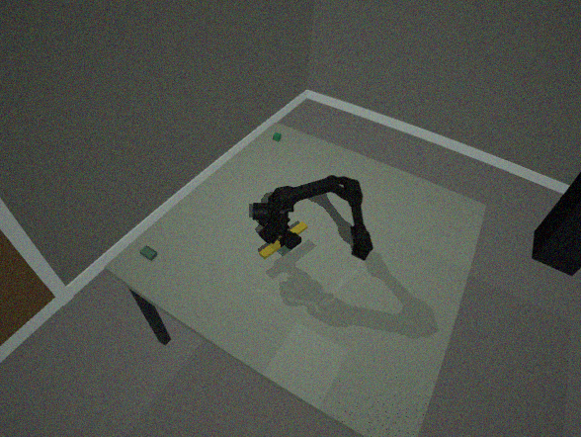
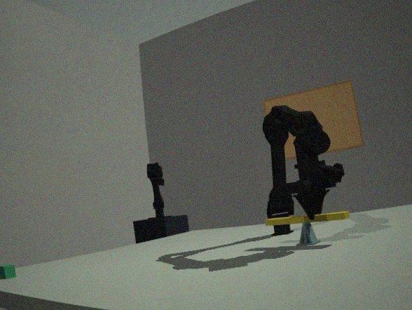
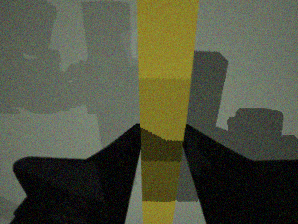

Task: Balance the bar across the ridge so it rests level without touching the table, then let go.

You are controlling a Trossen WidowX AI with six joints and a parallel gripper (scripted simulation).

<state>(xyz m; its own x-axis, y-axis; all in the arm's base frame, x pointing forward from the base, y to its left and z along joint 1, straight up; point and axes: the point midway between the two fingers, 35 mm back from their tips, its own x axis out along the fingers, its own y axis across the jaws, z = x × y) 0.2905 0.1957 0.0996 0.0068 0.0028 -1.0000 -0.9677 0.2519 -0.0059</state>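
Right now the yellow bar is 30 mm to the right of my gripper tip and 10 mm behind it. Round my gripper tip: grey-green block (450 mm ahead, 300 mm to the left, 60 mm below); green cube (700 mm to the right, 450 mm ahead, 50 mm below).
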